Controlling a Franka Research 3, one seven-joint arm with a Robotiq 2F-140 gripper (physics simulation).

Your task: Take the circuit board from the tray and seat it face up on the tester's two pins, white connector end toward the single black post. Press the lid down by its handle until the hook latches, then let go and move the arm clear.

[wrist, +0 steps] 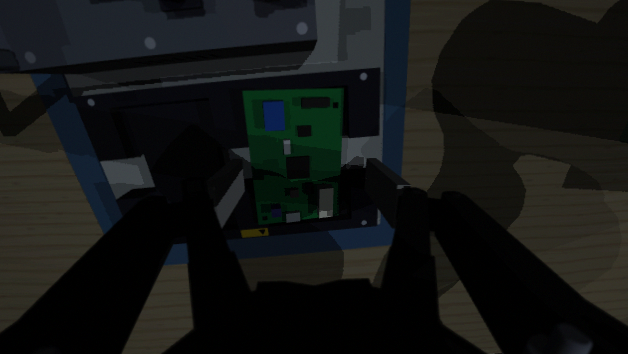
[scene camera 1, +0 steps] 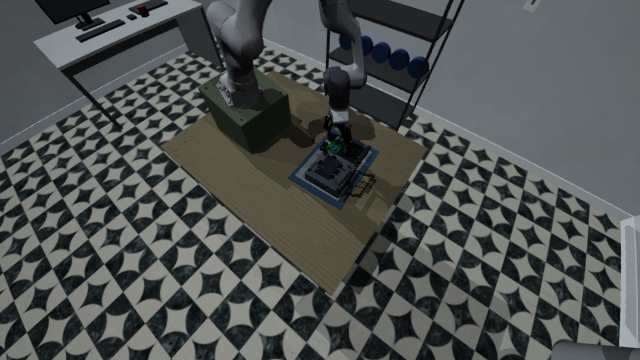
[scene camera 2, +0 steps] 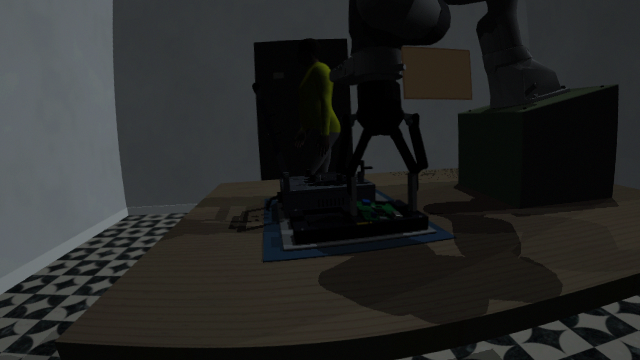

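Observation:
The green circuit board (scene camera 1: 335, 145) (scene camera 2: 375, 211) (wrist: 320, 150) lies face up in the right part of the black tray (scene camera 2: 360, 232) (wrist: 365, 117). Its white connector (wrist: 326, 199) is at the end nearer the gripper's body in the wrist view. My gripper (scene camera 1: 337, 141) (scene camera 2: 383, 206) (wrist: 305, 174) is open and empty. It points down, with one finger on each side of the board, apart from its long edges; the fingertips are low, near board height. The grey tester (scene camera 1: 325, 183) (scene camera 2: 320, 194) (wrist: 225, 37) stands beside the tray. Its pins, post and hook are too dark to tell apart, and the lid is unclear.
A blue mat (scene camera 1: 341, 204) (scene camera 2: 310, 254) (wrist: 395, 150) lies under tester and tray on the wooden table top (scene camera 1: 250, 185) (scene camera 2: 200, 300). The arm's green base box (scene camera 1: 250, 125) (scene camera 2: 565, 150) stands on the table. A shelf rack (scene camera 1: 419, 85), a desk (scene camera 1: 120, 30) and a person in yellow (scene camera 2: 317, 100) are beyond.

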